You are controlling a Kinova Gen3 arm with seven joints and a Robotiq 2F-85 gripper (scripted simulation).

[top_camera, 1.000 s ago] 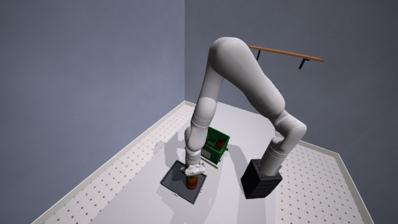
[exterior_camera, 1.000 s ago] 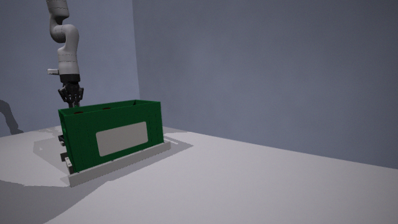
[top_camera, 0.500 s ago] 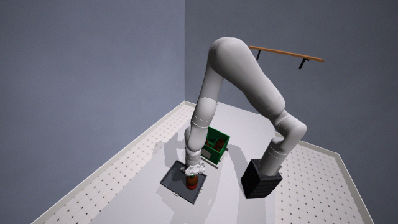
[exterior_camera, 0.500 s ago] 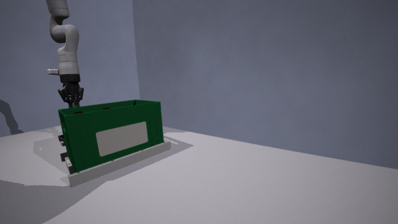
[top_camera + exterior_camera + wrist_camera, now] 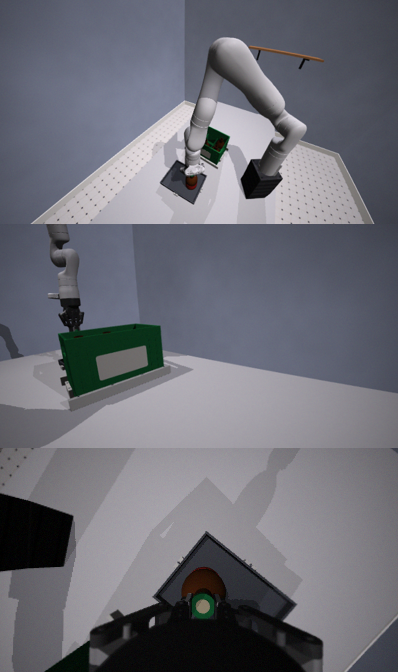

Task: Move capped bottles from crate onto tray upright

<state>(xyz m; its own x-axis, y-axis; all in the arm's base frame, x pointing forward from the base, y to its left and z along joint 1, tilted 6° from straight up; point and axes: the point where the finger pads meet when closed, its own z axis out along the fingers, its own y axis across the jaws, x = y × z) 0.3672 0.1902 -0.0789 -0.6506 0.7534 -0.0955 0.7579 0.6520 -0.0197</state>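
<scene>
The brown bottle is 7 cm below my hand. From my hand the other things lie so: green crate (4 cm ahead, 31 cm to the right, 7 cm below); dark tray (6 cm ahead, 14 cm below).
</scene>
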